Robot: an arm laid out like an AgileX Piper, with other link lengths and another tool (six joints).
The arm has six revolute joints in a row. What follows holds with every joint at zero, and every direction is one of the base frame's. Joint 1 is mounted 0.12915 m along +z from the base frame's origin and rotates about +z. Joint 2 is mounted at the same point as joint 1 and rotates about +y. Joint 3 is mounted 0.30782 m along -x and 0.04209 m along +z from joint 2 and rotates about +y. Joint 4 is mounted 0.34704 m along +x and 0.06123 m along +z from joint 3 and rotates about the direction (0.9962, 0, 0.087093). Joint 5 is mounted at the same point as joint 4 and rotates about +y. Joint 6 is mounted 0.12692 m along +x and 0.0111 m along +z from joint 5 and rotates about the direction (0.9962, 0, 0.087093). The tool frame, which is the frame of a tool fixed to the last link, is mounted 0.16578 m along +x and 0.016 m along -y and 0.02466 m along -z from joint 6; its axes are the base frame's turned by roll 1.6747, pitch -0.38 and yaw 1.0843 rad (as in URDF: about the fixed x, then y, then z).
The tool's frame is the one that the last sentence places.
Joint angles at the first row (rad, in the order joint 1, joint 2, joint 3, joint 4, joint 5, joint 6):
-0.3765 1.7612 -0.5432 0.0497 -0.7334 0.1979
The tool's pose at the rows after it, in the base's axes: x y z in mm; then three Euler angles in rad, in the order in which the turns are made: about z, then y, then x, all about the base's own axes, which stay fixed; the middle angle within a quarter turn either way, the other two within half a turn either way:
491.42, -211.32, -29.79, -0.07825, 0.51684, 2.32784
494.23, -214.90, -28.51, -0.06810, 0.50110, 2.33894
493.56, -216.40, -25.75, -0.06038, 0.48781, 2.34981
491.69, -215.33, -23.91, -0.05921, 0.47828, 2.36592
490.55, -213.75, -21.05, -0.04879, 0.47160, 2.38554
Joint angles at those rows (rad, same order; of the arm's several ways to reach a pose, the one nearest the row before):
-0.3764 1.7612 -0.5706 0.0521 -0.6947 0.2020
-0.3765 1.7600 -0.5900 0.0715 -0.6638 0.2050
-0.3765 1.7456 -0.5958 0.0880 -0.6340 0.2071
-0.3764 1.7287 -0.5958 0.0938 -0.6047 0.2160
-0.3764 1.7112 -0.5958 0.0978 -0.5785 0.2372

